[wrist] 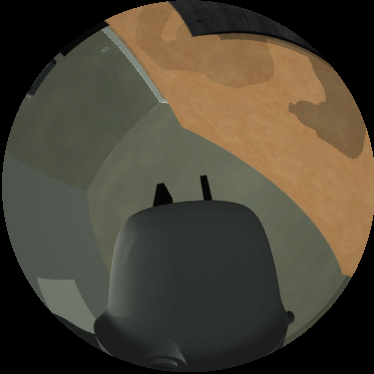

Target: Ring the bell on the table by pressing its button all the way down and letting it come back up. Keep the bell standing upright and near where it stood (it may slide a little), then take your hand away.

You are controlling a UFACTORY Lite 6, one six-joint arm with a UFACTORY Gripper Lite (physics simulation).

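Places are measured from the arm's base along level axes (x ahead, y left, z up), in millimetres.
Pixels of known places: hand at its tool point: (184,200).
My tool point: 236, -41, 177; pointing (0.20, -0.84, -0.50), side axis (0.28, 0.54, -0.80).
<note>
Behind a point stands the place of what it marks, as x, y, z.
My gripper (183,186) @(236, -41, 177) shows in the wrist view as two black fingertips beyond the dark rounded housing. The fingertips stand apart with no object between them, so the gripper is open. Grey-green floor shows behind them. The bell and its button do not show in the wrist view, so where the gripper is relative to the bell cannot be told.
An orange-brown surface (240,110) @(338, -171, -67) with darker shadow patches runs from the upper left to the right. A dark, streaked panel (245,20) lies along its top edge. A pale strip (137,67) borders it at the upper left. Grey-green floor (200,150) lies beyond its edge.
</note>
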